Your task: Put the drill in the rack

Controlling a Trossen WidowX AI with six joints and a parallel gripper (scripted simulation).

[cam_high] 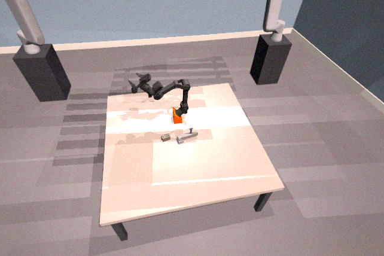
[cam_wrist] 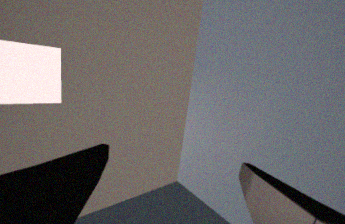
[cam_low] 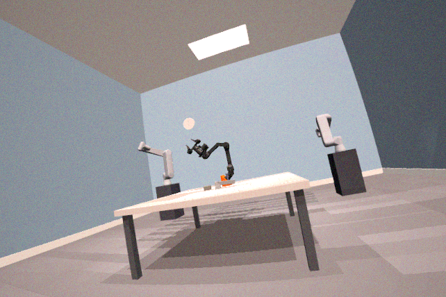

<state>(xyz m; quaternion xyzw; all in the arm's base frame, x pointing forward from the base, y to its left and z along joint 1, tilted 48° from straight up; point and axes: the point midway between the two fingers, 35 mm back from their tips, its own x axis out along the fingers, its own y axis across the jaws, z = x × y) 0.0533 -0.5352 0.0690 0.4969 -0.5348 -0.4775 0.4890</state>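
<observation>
The key is 440 mm below my gripper tip, 410 mm to the left of it and 190 mm ahead of it. Round my gripper tip: grey holder block: 500 mm below, 380 mm to the left, 200 mm ahead; then drill: 490 mm below, 360 mm to the left, 210 mm ahead; then grey rack: 510 mm below, 200 mm to the left, 180 mm ahead.
</observation>
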